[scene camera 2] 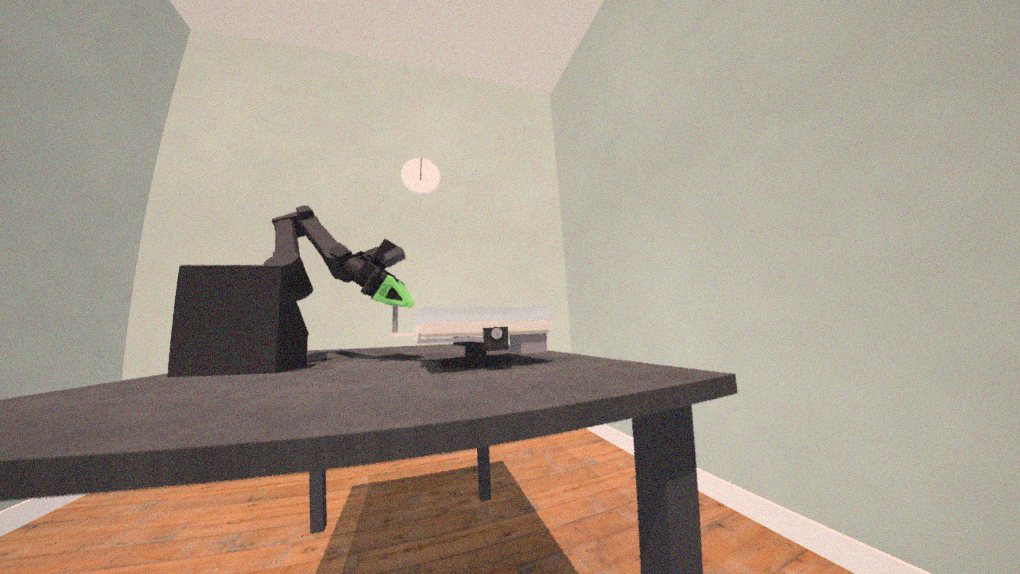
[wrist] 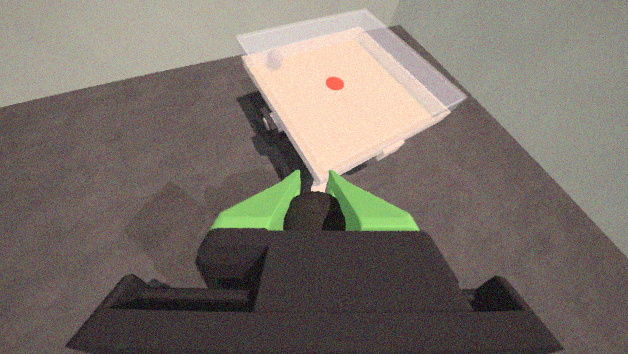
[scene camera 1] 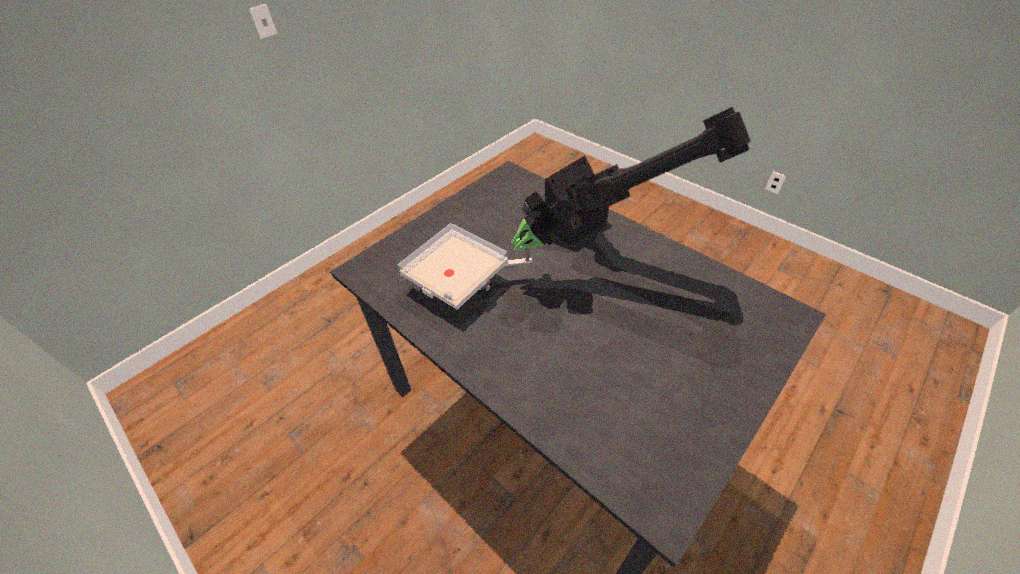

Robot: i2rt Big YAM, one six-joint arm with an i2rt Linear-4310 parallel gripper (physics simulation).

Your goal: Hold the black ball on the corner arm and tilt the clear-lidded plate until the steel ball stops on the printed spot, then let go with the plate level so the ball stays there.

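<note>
My gripper (scene camera 1: 527, 247) (scene camera 2: 411, 305) (wrist: 314, 176), with green fingers, is shut on the black ball (wrist: 306, 212) above the corner arm (scene camera 1: 518, 261) (scene camera 2: 404, 334) (wrist: 318, 188). The fingers largely hide the ball in the scene views. The clear-lidded plate (scene camera 1: 467, 249) (scene camera 2: 485, 326) (wrist: 365, 125) looks close to level; a slight tilt is hard to judge. The steel ball (scene camera 1: 447, 295) (wrist: 274, 59) is near the plate's far left corner in the wrist view, apart from the red printed spot (scene camera 1: 448, 272) (wrist: 334, 83), which lies to its right and a little nearer my gripper.
The plate stands on a low dark support (scene camera 2: 472, 352) on the dark table (scene camera 1: 606, 399) (scene camera 2: 342, 406) (wrist: 125, 140), near one table end. The arm's black base block (scene camera 2: 224, 321) stands left of the plate in the second scene view. Walls rise beyond the table.
</note>
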